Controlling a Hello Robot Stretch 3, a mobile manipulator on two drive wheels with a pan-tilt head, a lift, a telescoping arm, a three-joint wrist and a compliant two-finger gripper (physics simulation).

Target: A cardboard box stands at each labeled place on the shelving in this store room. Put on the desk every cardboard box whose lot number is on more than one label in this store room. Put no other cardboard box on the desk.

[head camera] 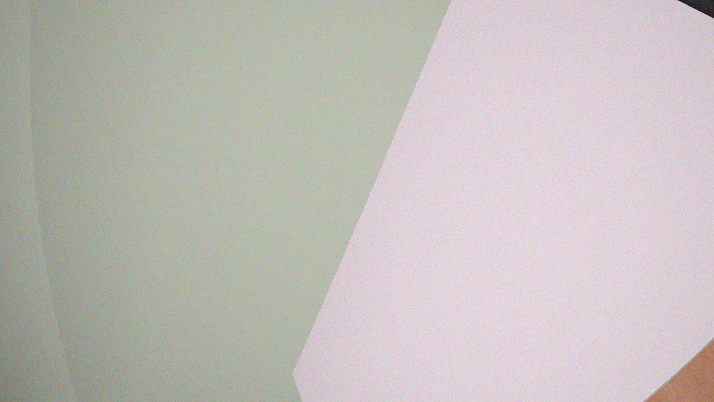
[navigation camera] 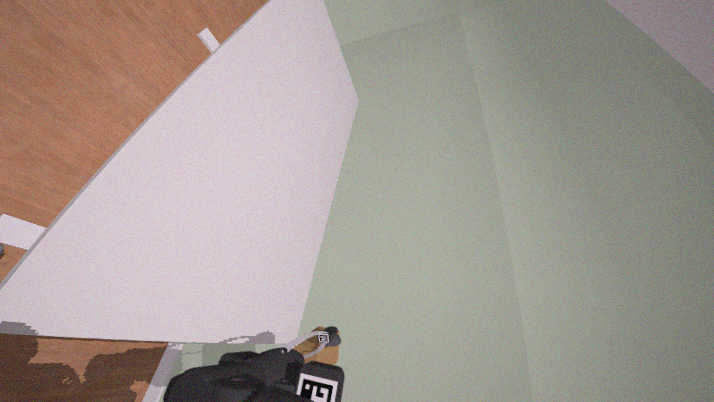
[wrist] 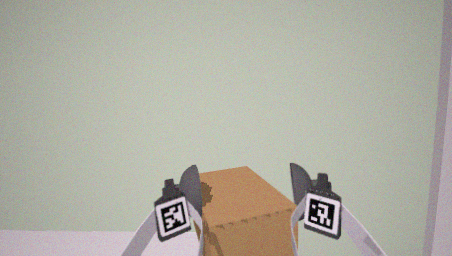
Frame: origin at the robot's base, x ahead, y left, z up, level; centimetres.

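Where they show: gripper, fingertip midpoint: (navigation camera: 330, 360).
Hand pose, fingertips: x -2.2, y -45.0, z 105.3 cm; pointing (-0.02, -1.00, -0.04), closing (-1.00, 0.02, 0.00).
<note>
After its pixels a point has its place.
My gripper (navigation camera: 325, 340) (wrist: 241, 181) {x -2.2, y -45.0, z 105.3 cm} is shut on a plain brown cardboard box (navigation camera: 329, 355) {x -1.4, y -45.0, z 105.0 cm} (wrist: 250, 235); the fingers stand on both sides of it in the wrist view. No label or lot number shows on the faces in view. The white desk top (head camera: 525, 200) {x 34.6, y -47.9, z 72.1 cm} (navigation camera: 215, 175) {x 31.6, y -28.6, z 72.0 cm} fills the right of the head view and the left middle of the navigation view. A white surface, which looks like the desk, shows at the lower left of the wrist view. In the navigation view the gripper is near the desk's lower right corner. The shelving does not show.
A pale green wall (head camera: 200, 200) {x 68.8, y -90.6, z 111.5 cm} (navigation camera: 425, 200) {x 57.9, y -90.2, z 119.2 cm} (wrist: 200, 75) runs along the desk. Wooden floor (head camera: 697, 382) {x 68.0, y -13.7, z 0.0 cm} (navigation camera: 75, 100) {x 57.4, y -6.9, z 0.1 cm} lies on its other side. White foot pieces (navigation camera: 208, 40) (navigation camera: 22, 231) stick out under the desk. A pale upright trim (wrist: 437, 125) stands at the right of the wrist view.
</note>
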